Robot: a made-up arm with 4 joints.
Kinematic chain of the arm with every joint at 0, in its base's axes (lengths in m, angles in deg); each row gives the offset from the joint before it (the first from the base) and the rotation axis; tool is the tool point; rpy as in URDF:
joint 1: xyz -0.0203 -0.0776 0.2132 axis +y
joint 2: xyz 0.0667 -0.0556 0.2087 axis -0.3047 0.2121 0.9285
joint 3: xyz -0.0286 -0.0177 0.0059 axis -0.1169 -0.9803 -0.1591
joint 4: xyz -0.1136 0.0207 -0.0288 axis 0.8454 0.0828 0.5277
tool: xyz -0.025 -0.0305 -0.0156 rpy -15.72 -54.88 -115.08
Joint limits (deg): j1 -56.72..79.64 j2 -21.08..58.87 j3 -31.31..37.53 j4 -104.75..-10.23
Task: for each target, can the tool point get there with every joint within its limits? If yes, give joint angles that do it. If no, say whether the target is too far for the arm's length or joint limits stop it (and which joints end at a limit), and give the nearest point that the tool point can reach.
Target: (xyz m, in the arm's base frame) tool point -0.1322 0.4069 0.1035
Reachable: no: too far | nearest point -0.1625 -0.0581 0.2217 | short by 0.481 m
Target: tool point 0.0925 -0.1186 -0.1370
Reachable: no: joint limits stop it (at a limit: joint 1, joint 2, joint 3, joint 4) | nearest point 0.1260 -0.2742 0.2273 | short by 0.398 m
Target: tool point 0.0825 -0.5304 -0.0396
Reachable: no: too far | nearest point 0.1260 -0.2742 0.2273 | short by 0.373 m
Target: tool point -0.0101 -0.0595 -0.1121
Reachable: no: joint limits stop it (at a limit: joint 1, joint 3) | nearest point -0.1386 -0.0992 0.2146 | short by 0.353 m
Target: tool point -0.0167 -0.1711 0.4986
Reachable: yes | joints 22.72 7.52 -25.04 -74.14
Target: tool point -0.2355 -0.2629 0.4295
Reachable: yes | joints -40.97 52.48 -25.88 -44.84
